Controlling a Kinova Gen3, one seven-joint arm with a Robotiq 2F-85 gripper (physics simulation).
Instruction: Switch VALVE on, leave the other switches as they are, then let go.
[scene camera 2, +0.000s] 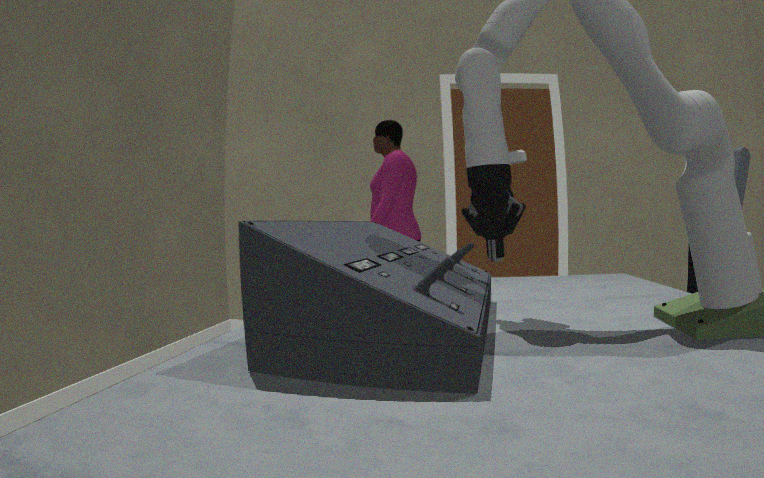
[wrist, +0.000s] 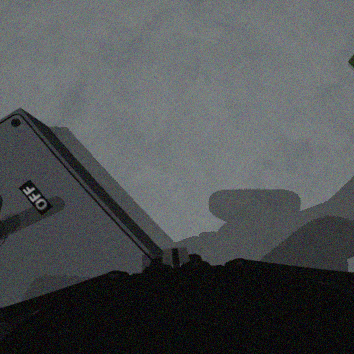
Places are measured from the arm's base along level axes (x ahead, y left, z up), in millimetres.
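Where they show: gripper, fingertip midpoint: (scene camera 2: 496, 261) (wrist: 175, 263); arm's base, link origin: (scene camera 2: 728, 298).
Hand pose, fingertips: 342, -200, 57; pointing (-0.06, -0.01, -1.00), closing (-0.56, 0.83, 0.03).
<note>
Each offset is from my fingertips to the top centre of the thing, as dx, dy, dz. "pt": to the spot under its first point. Level surfaces: height alone.
The dark grey switch console (scene camera 2: 360, 332) (wrist: 100, 240) stands on the table with a sloping top. A long lever @[+140, +231, +29] (scene camera 2: 445, 267) sticks up from its near side, and further levers are partly hidden behind it. White label plates @[pt +220, +208, +21] (scene camera 2: 362, 264) lie along the panel, too small to read. In the wrist view an OFF label @[pt +12, -104, -25] (wrist: 36, 197) shows beside a lever's shadow. Which switch is VALVE cannot be told. My gripper (scene camera 2: 495, 258) (wrist: 175, 263) is shut and empty, pointing down just beyond the panel's low edge, above the table and apart from the levers.
The pale table @[dz -100] (scene camera 2: 349, 439) (wrist: 165, 90) carries the console and the green base plate (scene camera 2: 684, 315) of my arm at the right. A person in a pink top (scene camera 2: 394, 191) stands behind the console. A brown door (scene camera 2: 532, 180) is in the back wall.
</note>
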